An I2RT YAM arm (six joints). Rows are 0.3 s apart.
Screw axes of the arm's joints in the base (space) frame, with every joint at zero. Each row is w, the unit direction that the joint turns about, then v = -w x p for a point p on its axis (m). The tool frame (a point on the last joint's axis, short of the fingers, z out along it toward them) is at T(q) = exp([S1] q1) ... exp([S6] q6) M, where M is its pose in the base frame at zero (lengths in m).
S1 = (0, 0, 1, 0, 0, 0)
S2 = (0, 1, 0, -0.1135, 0, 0.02)
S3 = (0, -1, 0, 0.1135, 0, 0.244)
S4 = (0, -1, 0, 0.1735, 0, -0.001)
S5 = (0, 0, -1, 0, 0.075, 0)
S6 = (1, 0, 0, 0, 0.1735, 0)
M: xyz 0.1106 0 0.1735 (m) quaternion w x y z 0.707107 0 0.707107 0
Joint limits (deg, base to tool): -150..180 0..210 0..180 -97..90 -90..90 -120..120
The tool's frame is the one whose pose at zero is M.
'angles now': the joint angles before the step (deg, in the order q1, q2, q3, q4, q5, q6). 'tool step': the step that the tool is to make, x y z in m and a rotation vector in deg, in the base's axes. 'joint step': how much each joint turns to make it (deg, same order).
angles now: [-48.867 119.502 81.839 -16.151 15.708 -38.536]
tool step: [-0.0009 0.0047 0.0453 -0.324 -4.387 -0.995]
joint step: [0.178 -4.822 3.075 -5.506 -1.740 2.902]
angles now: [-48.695 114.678 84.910 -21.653 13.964 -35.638]
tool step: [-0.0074 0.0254 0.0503 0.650 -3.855 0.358]
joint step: [1.383 -7.857 0.499 -6.925 -1.905 2.959]
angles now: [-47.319 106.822 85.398 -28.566 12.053 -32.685]
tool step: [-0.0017 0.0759 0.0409 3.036 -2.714 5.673]
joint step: [7.790 -12.273 -5.038 -8.183 -1.793 4.302]
